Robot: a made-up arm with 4 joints.
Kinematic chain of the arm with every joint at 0, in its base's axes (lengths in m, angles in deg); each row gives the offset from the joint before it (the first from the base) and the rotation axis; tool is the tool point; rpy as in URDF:
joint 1: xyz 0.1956 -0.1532 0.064 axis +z
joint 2: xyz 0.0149 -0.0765 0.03 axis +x
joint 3: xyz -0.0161 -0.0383 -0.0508 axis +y
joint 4: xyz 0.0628 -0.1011 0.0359 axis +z
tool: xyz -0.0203 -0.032 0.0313 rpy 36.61 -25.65 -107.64
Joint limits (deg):
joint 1: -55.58..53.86
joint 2: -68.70..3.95
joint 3: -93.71..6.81
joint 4: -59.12..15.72
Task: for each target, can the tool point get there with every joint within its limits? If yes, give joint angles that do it. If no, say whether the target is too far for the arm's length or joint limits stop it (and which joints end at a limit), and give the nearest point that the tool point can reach.
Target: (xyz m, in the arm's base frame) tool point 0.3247 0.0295 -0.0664
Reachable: no: joint limits stop it (at a limit: joint 1, joint 2, joint 3, joint 4) | nearest point 0.3882 -0.2548 0.0974 | short by 0.334 m
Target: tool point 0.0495 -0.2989 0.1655
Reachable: yes | joints -36.08 -23.83 -46.35 -48.59
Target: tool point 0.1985 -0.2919 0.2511
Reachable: yes | joints -4.37 -60.29 -17.67 -11.01
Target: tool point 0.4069 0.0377 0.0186
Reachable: no: joint limits stop it (at a limit: joint 1, joint 2, joint 3, joint 4) | nearest point 0.4339 -0.2550 0.0916 | short by 0.303 m
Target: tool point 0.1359 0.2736 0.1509
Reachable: no: too far | nearest point 0.0556 -0.1811 0.2212 | short by 0.467 m
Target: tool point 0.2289 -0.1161 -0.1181
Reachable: no: joint limits stop it (at a limit: joint 1, joint 2, joint 3, joint 4) | nearest point 0.3260 -0.3349 0.0543 | short by 0.295 m
